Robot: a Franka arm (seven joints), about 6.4 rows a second.
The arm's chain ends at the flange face. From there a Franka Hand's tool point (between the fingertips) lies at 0.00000 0.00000 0.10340 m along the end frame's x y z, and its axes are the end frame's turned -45 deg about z.
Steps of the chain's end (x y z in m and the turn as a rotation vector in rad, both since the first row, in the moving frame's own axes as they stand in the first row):
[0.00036 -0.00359 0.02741 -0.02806 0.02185 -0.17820]
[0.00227 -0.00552 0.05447 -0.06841 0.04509 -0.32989]
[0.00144 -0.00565 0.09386 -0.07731 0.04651 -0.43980]
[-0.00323 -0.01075 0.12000 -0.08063 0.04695 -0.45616]
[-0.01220 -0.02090 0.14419 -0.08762 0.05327 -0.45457]
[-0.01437 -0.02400 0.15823 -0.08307 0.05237 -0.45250]
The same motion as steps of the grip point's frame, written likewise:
[0.00267 0.00139 0.02734 -0.03529 -0.00439 -0.17820]
[0.00519 0.00612 0.05413 -0.08026 -0.01649 -0.32989]
[0.00479 0.00626 0.09345 -0.08755 -0.02178 -0.43980]
[0.00503 -0.00034 0.11956 -0.09021 -0.02382 -0.45616]
[0.00603 -0.01291 0.14366 -0.09962 -0.02429 -0.45457]
[0.00684 -0.01708 0.15774 -0.09577 -0.02171 -0.45250]

